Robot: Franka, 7 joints.
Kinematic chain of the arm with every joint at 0, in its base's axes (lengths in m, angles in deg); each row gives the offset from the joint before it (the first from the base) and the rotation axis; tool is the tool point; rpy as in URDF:
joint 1: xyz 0 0 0.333 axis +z
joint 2: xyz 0 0 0 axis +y
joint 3: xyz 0 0 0.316 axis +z
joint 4: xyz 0.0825 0 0 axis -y
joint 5: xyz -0.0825 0 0.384 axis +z
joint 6: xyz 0 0 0 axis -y
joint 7: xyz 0.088 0 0 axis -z
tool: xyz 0 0 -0.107 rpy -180 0 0
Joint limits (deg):
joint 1: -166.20..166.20
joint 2: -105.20..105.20
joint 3: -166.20..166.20
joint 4: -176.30..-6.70
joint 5: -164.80..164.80
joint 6: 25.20..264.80
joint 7: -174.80..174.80
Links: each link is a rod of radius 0.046 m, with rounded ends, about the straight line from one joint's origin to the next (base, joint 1, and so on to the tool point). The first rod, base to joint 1, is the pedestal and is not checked.
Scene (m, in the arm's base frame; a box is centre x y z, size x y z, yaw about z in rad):
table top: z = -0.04
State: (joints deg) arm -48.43 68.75 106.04 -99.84 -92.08 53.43 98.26
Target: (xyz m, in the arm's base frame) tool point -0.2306 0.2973 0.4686
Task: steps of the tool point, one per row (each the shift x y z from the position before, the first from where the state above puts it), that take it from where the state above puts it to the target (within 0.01 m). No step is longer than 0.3 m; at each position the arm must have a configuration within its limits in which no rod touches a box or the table.
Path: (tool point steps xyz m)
1: -0.1592 0.2149 0.0703
2: -0.2362 0.1103 0.0256
3: -0.2413 -0.0140 -0.0214
4: -0.1768 -0.1133 -0.0609

